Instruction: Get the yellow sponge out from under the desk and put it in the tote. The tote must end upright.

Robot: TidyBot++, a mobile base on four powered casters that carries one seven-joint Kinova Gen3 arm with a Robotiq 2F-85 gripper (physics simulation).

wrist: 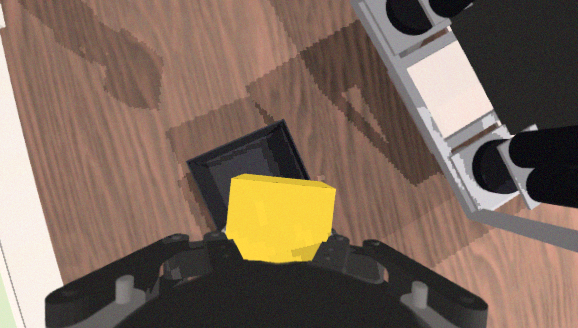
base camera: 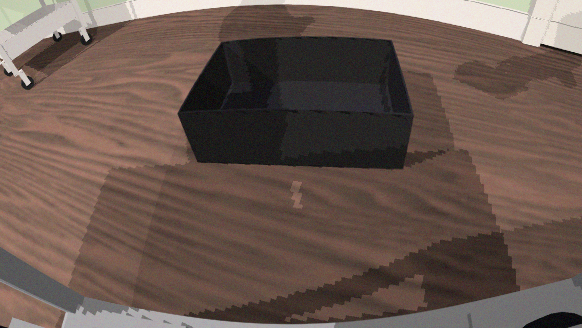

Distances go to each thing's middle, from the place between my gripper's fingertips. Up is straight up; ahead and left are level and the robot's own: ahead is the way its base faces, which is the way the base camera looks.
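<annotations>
Yellow sponge [wrist: 275,219]: 20 mm above my hand and 10 mm to the left of it. Black tote [base camera: 323,101]: 280 mm below my hand, 40 mm ahead of it, 30 mm to the left of it.
</annotations>
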